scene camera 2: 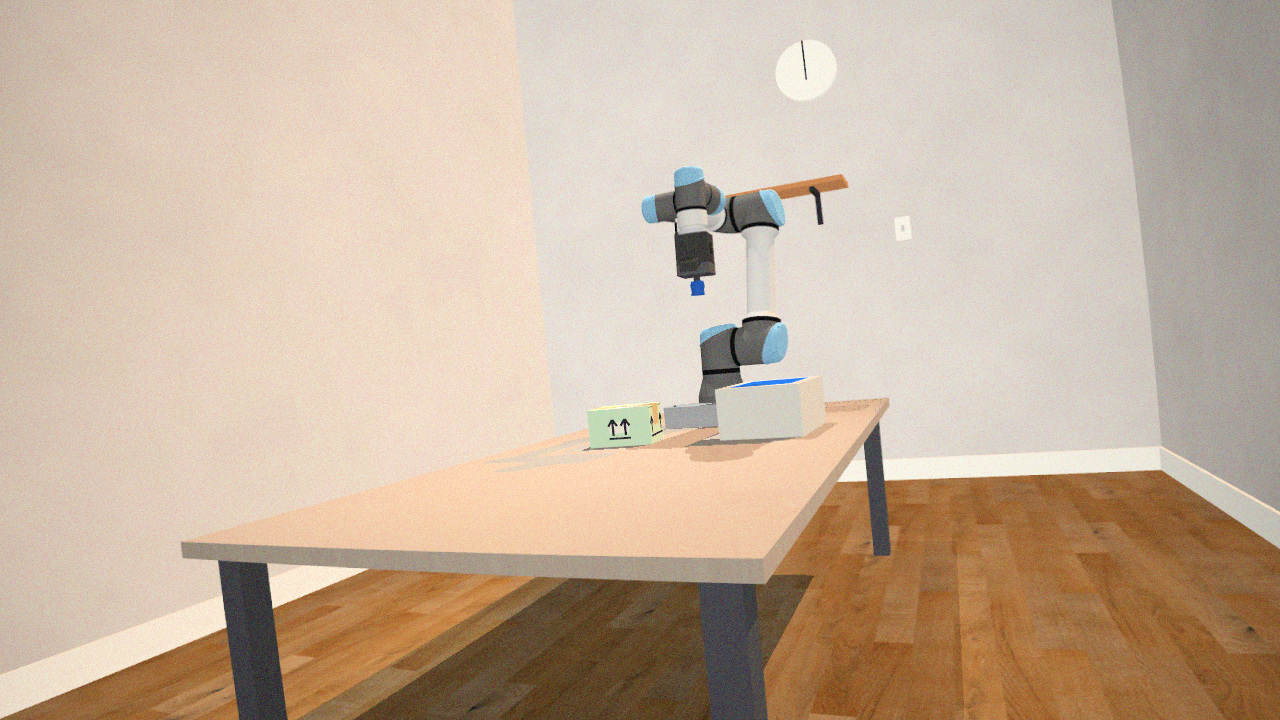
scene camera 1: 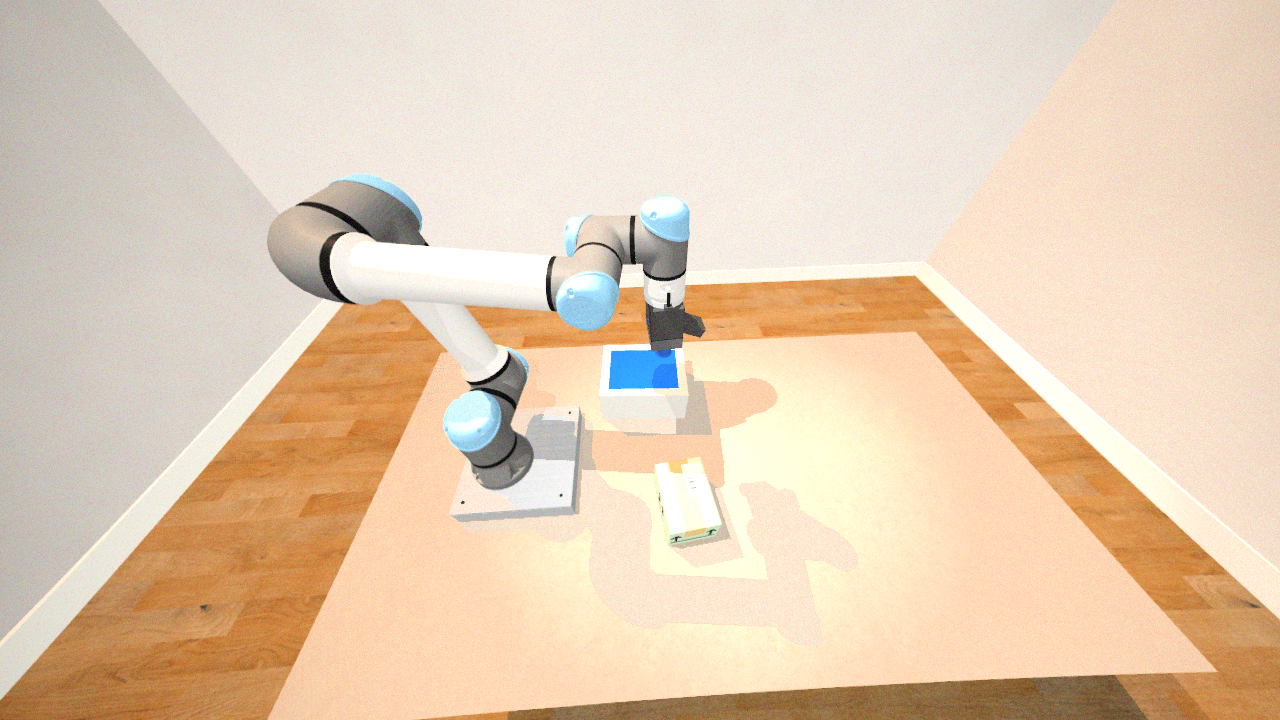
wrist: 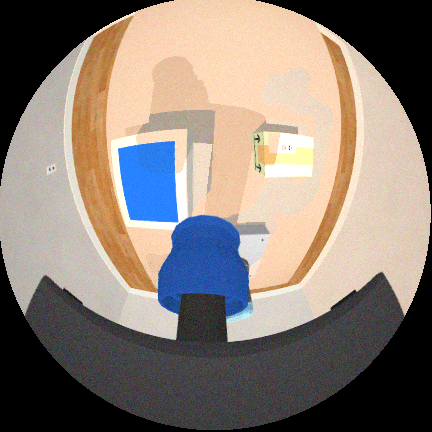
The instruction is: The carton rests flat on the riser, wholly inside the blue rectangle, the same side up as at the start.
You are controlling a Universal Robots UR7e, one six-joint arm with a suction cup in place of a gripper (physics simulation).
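Places are measured from the arm's base along level axes (x ahead, y right, z down), in metres.
Pixels of known places: hand, its tool point: [scene camera 2: 698,294] [scene camera 1: 663,351] [wrist: 204,244]; arm's base, origin of its link: [scene camera 1: 504,461].
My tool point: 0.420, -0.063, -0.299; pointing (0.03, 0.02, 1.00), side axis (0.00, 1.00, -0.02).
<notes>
Ahead of a thing's pixels: the offset from my tool point to its top centre, as dx, dy, dz. Level surfaces: height alone.
The carton {+0.030, +0.215, +0.259} [scene camera 1: 687,501] [scene camera 2: 623,426] [wrist: 285,155], pale green and white with up-arrows on its sides, lies flat on the table, arrows pointing up. The riser {-0.025, -0.153, +0.234} [scene camera 1: 643,404] [scene camera 2: 768,411] [wrist: 184,200] is a white block beside it, towards the back in scene camera 1. The blue rectangle {-0.025, -0.153, +0.234} [scene camera 1: 642,368] [scene camera 2: 768,383] [wrist: 150,182] on its top has nothing resting on it. My gripper, a blue suction cup [scene camera 1: 663,351] [scene camera 2: 697,288] [wrist: 205,250], hangs high above the table, near the riser and apart from the carton. It is open and holds nothing.
The arm's grey base plate [scene camera 1: 554,456] [scene camera 2: 689,415] [wrist: 254,245] stands on the table {dz +0.354} [scene camera 1: 939,537] [scene camera 2: 537,510] [wrist: 240,45], left of the carton in scene camera 1. The arm's shadows fall around the carton and riser. A wooden wall shelf [scene camera 2: 827,183] shows behind the arm in scene camera 2.
</notes>
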